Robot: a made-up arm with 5 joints. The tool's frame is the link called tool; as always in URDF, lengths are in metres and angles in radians.
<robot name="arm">
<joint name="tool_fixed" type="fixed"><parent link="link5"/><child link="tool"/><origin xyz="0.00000 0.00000 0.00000" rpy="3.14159 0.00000 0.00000"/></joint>
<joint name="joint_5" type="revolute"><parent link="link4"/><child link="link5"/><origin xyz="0.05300 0.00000 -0.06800"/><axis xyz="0 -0.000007 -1"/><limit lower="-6.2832" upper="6.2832"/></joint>
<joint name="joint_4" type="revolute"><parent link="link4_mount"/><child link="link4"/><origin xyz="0.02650 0.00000 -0.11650"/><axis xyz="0 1 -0.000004"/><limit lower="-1.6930" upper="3.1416"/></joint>
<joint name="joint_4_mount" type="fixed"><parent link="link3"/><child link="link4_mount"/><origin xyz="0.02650 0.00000 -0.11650"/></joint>
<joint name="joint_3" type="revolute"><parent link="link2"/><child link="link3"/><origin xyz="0.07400 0.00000 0.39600"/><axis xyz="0 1 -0.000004"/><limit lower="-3.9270" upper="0.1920"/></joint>
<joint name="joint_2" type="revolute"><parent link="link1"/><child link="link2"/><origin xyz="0.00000 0.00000 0.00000"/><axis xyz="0 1 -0.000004"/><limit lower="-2.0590" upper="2.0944"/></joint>
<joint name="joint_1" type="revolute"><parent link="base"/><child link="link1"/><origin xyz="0.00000 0.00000 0.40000"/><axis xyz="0 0 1"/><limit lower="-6.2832" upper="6.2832"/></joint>
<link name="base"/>
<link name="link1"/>
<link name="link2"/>
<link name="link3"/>
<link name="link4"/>
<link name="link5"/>
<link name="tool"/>
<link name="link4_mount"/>
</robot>
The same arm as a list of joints. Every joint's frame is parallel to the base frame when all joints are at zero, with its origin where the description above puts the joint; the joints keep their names.
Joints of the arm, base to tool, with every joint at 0 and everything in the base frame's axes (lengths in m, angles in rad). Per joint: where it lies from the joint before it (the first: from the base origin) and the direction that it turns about. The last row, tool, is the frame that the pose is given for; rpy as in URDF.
joint_1: origin 0 0 0.4 axis 0 0 1
joint_2: origin 0 0 0 axis 0 1 0
joint_3: origin 0.074 0 0.396 axis 0 1 0
joint_4: origin 0.053 0 -0.233 axis 0 1 0
joint_5: origin 0.053 0 -0.068 axis 0 0 -1
tool: origin 0 0 0 rpy 3.1416 0 0
Joint limits (rad, base to tool): -6.2832..6.2832 -2.059..2.0944 -3.927..0.192 -1.693..3.1416 -6.2832..6.2832

